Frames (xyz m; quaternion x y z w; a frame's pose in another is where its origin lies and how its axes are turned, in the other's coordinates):
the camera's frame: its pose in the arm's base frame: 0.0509 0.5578 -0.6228 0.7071 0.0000 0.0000 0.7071
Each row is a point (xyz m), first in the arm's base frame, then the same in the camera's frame.
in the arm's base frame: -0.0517 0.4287 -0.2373
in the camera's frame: -0.1026 0.3855 0.1291
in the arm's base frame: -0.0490 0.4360 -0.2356
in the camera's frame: -0.0999 0.3872 0.1218
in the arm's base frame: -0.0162 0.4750 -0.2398
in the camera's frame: -0.0671 0.3830 0.0828
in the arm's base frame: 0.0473 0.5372 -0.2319
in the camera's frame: -0.0036 0.3909 0.0206
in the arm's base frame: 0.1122 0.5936 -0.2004
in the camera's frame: 0.0613 0.4224 -0.0358
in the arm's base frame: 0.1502 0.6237 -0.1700
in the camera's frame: 0.0993 0.4528 -0.0659
